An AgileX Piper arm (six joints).
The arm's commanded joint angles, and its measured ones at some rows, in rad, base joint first. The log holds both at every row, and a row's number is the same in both.
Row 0, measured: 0.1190, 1.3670, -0.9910, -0.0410, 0.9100, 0.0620
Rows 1 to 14, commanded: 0.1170, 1.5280, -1.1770, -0.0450, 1.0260, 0.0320; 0.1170, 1.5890, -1.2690, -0.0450, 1.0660, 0.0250; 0.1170, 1.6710, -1.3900, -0.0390, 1.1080, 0.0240; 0.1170, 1.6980, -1.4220, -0.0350, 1.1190, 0.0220; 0.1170, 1.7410, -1.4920, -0.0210, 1.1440, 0.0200; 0.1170, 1.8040, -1.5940, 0.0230, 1.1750, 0.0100; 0.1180, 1.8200, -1.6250, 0.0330, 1.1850, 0.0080; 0.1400, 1.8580, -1.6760, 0.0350, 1.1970, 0.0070; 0.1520, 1.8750, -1.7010, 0.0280, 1.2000, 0.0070; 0.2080, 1.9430, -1.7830, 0.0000, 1.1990, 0.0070; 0.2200, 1.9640, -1.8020, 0.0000, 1.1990, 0.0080; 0.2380, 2.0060, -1.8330, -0.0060, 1.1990, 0.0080; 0.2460, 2.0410, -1.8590, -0.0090, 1.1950, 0.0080; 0.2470, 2.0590, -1.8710, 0.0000, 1.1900, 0.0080
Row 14, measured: 0.2400, 2.0120, -1.8380, 0.0000, 1.1880, 0.0150
